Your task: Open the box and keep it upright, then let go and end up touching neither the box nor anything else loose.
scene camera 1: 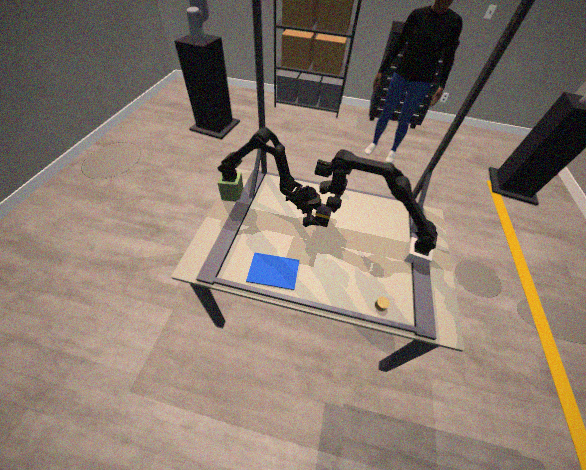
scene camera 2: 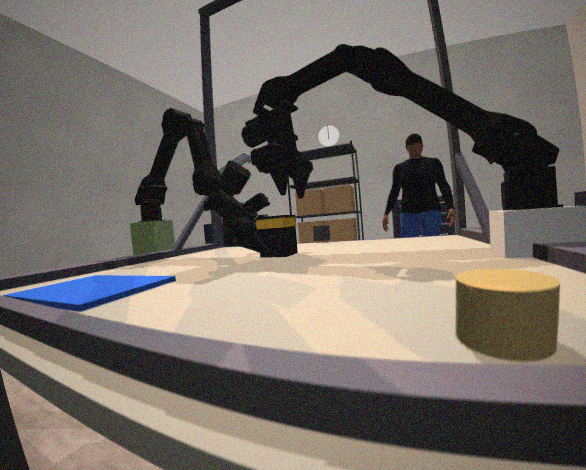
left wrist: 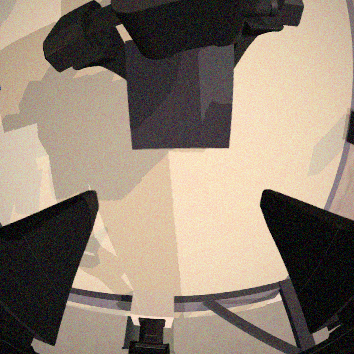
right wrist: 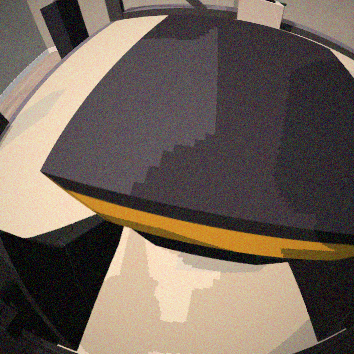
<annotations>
flat blue mat: scene camera 1; scene camera 2; not seen in the left wrist view (out of frame); not seen in the right wrist view (out of frame)
same spot on flat blue mat: (scene camera 1: 265, 269) = (scene camera 2: 74, 285)
</annotations>
